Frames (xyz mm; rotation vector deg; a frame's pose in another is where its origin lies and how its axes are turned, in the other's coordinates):
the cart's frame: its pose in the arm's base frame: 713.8 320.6 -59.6 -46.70 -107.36 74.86
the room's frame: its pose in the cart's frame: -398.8 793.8 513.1 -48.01 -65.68 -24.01
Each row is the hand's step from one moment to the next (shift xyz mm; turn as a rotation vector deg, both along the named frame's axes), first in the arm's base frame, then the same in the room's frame.
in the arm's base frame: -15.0 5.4 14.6 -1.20 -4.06 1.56
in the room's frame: 9.8 -0.5 -19.2 1.24 -4.33 -0.24
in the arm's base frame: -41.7 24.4 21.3 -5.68 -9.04 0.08
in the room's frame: 31.2 14.8 -39.9 6.53 -8.29 1.58
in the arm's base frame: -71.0 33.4 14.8 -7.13 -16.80 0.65
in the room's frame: 59.9 26.0 -46.0 8.73 -15.65 3.49
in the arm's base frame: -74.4 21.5 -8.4 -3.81 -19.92 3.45
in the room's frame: 70.7 24.1 -22.1 5.21 -19.66 3.13
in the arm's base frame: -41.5 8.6 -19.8 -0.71 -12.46 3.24
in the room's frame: 43.9 16.1 2.3 1.37 -12.73 1.49
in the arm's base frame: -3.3 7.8 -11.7 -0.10 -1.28 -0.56
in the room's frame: 5.3 11.8 6.5 0.40 -0.96 0.93
